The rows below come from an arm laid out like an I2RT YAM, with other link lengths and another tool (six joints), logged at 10 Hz.
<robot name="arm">
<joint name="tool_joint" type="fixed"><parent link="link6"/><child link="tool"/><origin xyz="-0.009 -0.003 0.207" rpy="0 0.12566 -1.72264"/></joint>
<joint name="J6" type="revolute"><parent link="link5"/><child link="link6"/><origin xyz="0.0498 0 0.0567" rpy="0 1.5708 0"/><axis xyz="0 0 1"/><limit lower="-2.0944" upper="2.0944"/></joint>
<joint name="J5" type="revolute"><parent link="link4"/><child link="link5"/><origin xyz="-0.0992 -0.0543 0.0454" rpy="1.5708 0 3.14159"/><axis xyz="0 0 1"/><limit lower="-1.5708" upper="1.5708"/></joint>
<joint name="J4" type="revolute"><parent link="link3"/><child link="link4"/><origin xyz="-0.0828 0.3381 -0.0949" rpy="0 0 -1.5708"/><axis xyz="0 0 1"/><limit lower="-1.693" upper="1.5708"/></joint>
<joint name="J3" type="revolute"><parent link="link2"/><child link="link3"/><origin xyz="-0.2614 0 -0.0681" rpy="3.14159 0 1.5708"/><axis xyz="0 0 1"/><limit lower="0" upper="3.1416"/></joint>
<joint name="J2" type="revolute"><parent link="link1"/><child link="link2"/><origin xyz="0.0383 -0.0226 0.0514" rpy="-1.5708 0 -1.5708"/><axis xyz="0 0 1"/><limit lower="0" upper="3.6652"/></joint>
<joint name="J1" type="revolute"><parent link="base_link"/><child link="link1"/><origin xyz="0 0 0.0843" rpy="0 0 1.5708"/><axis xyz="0 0 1"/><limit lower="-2.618" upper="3.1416"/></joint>
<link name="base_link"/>
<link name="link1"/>
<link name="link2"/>
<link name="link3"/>
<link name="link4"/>
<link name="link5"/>
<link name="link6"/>
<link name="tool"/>
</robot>
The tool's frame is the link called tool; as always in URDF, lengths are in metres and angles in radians.
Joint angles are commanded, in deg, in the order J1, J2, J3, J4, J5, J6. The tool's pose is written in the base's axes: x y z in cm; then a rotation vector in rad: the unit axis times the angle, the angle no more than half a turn. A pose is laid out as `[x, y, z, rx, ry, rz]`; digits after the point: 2 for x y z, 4 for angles.
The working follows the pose.
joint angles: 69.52 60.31 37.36 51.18 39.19 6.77
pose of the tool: [30.80, 42.61, 43.98, 0.8331, 1.1969, 2.0746]
Where each joint sits with the arm in this pose, in the base's axes (m; each line is computed from the numbers above, not from the rounded line before):
J1: 0.0000 0.0000 0.0843
J2: -0.0280 0.0346 0.1357
J3: -0.0095 -0.1105 0.3628
J4: 0.0218 0.2446 0.3072
J5: 0.0860 0.2865 0.4020
J6: 0.1367 0.3325 0.3703
the tool: 0.3080 0.4261 0.4398

